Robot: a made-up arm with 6 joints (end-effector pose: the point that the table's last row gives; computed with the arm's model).
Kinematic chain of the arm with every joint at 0, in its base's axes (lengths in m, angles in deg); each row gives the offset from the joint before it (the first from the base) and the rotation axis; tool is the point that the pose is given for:
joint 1: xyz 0 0 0.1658 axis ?
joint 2: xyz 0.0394 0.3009 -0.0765 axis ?
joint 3: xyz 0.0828 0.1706 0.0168 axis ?
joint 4: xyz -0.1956 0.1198 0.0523 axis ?
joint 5: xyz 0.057 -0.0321 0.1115 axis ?
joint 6: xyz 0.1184 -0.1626 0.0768 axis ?
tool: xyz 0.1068 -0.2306 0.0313
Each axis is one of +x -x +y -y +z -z.
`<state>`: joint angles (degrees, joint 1 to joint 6).
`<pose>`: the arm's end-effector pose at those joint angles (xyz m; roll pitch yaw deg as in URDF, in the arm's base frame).
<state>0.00 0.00 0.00 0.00 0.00 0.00</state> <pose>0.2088 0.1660 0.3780 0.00 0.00 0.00</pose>
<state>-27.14 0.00 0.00 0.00 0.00 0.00</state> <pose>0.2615 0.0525 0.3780 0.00 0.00 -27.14</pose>
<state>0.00 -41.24 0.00 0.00 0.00 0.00</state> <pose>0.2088 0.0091 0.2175 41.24 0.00 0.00</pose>
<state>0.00 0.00 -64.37 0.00 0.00 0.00</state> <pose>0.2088 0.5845 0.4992 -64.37 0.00 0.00</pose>
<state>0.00 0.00 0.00 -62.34 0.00 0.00</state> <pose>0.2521 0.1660 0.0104 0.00 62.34 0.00</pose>
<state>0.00 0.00 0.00 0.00 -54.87 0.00</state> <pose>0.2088 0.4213 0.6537 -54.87 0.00 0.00</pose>
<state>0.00 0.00 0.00 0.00 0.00 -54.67</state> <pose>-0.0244 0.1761 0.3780 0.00 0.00 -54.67</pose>
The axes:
joint 1: +z
joint 2: -x
joint 3: +x
joint 4: -y
joint 5: +x
joint 6: +z

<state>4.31 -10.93 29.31 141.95 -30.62 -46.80</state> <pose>-0.4208 0.4236 -0.1582 101.41 17.84 -139.46</pose>
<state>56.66 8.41 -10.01 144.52 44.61 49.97</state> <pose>-0.5842 -0.1327 0.3888 -109.72 13.50 -154.06</pose>
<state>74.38 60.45 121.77 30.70 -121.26 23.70</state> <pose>-0.0813 0.0939 0.5121 -57.42 5.76 59.77</pose>
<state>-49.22 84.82 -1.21 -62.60 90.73 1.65</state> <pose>-0.1235 0.1430 -0.0867 2.66 3.45 -110.11</pose>
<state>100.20 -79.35 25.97 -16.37 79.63 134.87</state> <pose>-0.1879 0.2073 0.2090 179.96 6.10 -18.69</pose>
